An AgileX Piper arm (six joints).
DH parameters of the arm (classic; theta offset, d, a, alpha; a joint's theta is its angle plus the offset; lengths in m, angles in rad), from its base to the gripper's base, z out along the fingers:
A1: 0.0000 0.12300 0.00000 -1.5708
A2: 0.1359 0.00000 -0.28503 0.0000
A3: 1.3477 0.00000 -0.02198 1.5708
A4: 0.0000 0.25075 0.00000 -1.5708
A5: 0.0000 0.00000 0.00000 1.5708
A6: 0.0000 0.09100 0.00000 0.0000
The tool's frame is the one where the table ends.
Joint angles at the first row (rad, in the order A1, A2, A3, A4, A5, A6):
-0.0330, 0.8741, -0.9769, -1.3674, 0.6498, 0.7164
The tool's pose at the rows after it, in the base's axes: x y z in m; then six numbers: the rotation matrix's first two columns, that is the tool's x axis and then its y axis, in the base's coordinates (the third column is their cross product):
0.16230 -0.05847 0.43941 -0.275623 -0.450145 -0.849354 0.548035 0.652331 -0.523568
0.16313 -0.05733 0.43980 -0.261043 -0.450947 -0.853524 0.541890 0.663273 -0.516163
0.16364 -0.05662 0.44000 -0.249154 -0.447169 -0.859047 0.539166 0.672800 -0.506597
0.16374 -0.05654 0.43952 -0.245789 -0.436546 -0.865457 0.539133 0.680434 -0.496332
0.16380 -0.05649 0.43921 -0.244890 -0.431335 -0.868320 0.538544 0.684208 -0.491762
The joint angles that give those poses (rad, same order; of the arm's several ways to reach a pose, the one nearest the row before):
-0.0329, 0.8741, -0.9769, -1.4224, 0.6310, 0.7872
-0.0329, 0.8741, -0.9769, -1.4236, 0.6149, 0.7977
-0.0330, 0.8741, -0.9769, -1.4236, 0.6049, 0.8095
-0.0329, 0.8741, -0.9769, -1.4139, 0.6050, 0.8137
-0.0329, 0.8741, -0.9769, -1.4078, 0.6050, 0.8142

